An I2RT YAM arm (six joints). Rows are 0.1 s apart.
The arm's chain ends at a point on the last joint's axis. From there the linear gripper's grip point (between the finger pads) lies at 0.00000 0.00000 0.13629 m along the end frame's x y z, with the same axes.
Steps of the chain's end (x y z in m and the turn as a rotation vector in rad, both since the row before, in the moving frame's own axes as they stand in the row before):
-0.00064 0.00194 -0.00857 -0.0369 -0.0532 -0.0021
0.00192 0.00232 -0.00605 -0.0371 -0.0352 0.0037
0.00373 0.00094 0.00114 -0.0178 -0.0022 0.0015
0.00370 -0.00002 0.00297 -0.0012 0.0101 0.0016
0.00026 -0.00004 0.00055 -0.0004 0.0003 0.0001
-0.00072 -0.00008 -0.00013 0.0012 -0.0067 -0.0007
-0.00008 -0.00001 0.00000 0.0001 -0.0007 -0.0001
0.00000 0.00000 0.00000 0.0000 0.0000 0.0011
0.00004 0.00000 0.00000 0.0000 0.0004 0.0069
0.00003 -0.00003 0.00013 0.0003 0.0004 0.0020
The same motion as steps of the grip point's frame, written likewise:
-0.00788 0.00697 -0.00886 -0.0369 -0.0532 -0.0021
-0.00288 0.00737 -0.00623 -0.0371 -0.0352 0.0037
0.00343 0.00337 0.00112 -0.0178 -0.0022 0.0015
0.00508 0.00014 0.00296 -0.0012 0.0101 0.0016
0.00030 0.00001 0.00055 -0.0004 0.0003 0.0001
-0.00163 -0.00024 -0.00013 0.0012 -0.0067 -0.0007
-0.00018 -0.00002 0.00000 0.0001 -0.0007 -0.0001
0.00000 0.00000 0.00000 0.0000 0.0000 0.0011
0.00009 0.00000 0.00000 0.0000 0.0004 0.0069
0.00008 -0.00007 0.00013 0.0003 0.0004 0.0020

